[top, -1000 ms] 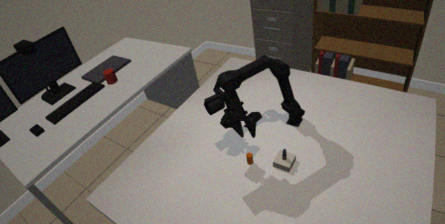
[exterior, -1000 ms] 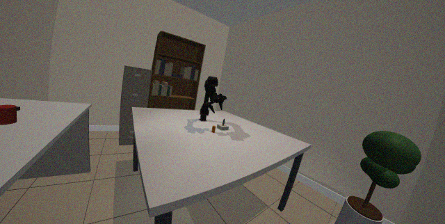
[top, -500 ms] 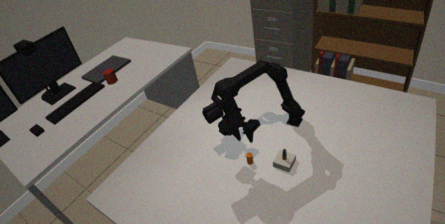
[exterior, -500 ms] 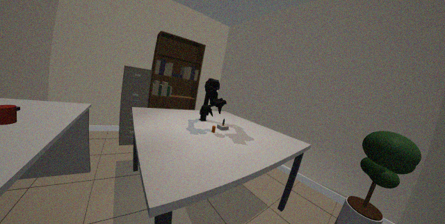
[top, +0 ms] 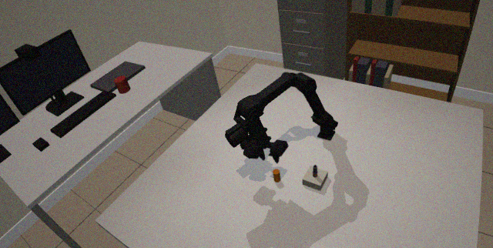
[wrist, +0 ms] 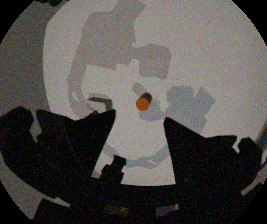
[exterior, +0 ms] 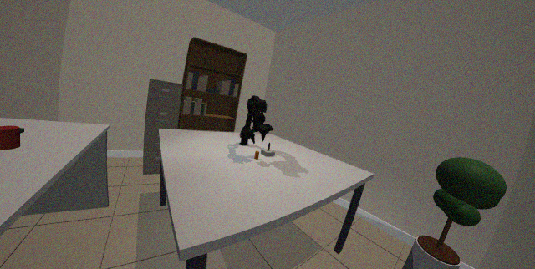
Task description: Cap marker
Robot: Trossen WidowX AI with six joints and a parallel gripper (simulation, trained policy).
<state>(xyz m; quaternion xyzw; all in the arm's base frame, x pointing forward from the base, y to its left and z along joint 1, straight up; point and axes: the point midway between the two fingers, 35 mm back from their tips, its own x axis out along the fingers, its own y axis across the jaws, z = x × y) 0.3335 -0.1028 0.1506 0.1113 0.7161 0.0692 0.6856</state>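
Right now my gripper tip is 90 mm above the orange cap, 10 mm to the right of it and 10 mm past it. Round my gripper tip: dark marker (150 mm to the left, 70 mm behind, 50 mm below); pale holder block (150 mm to the left, 100 mm below, 70 mm behind).
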